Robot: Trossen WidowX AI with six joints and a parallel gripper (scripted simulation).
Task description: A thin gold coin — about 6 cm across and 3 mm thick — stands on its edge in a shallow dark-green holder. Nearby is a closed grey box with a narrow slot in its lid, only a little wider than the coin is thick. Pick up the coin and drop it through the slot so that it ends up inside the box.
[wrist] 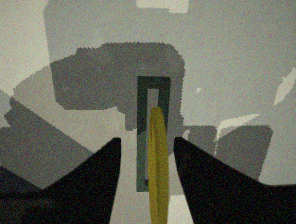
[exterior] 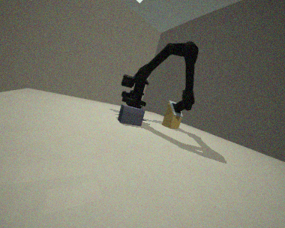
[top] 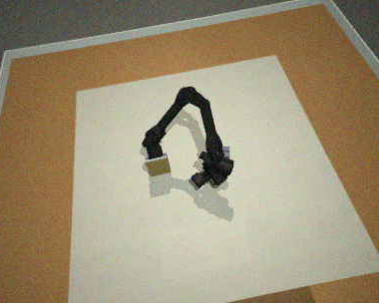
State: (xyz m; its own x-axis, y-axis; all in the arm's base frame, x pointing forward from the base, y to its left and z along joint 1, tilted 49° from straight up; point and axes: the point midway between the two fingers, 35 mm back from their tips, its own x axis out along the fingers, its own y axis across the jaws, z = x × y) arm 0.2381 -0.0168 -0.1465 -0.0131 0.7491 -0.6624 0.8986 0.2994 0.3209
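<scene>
The coin lies 2 cm above my gripper tip.
</scene>
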